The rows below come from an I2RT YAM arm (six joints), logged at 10 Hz.
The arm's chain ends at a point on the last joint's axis. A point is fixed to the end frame.
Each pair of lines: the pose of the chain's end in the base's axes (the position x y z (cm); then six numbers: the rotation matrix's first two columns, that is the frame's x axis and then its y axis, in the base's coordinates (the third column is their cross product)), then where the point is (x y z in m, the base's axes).
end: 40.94, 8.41, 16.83, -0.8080, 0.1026, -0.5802, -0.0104, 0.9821, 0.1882
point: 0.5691 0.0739 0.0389
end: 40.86, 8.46, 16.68, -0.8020, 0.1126, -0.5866, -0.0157, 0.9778, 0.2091
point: 0.5697 0.0777 0.0390
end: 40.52, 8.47, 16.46, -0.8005, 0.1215, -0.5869, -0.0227, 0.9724, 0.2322
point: 0.5668 0.0819 0.0373
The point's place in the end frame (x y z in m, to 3 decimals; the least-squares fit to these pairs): -0.055 -0.036 0.195
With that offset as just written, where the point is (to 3 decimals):
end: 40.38, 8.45, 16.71, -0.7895, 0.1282, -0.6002, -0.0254, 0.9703, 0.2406
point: 0.568 0.083 0.043
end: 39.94, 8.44, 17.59, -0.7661, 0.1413, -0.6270, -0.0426, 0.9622, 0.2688
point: 0.568 0.087 0.058
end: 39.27, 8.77, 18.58, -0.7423, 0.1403, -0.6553, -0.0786, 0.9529, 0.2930
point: 0.566 0.098 0.076
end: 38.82, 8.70, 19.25, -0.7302, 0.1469, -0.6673, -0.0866, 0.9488, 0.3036
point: 0.564 0.099 0.086
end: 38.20, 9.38, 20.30, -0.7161, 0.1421, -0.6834, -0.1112, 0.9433, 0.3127
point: 0.560 0.111 0.101
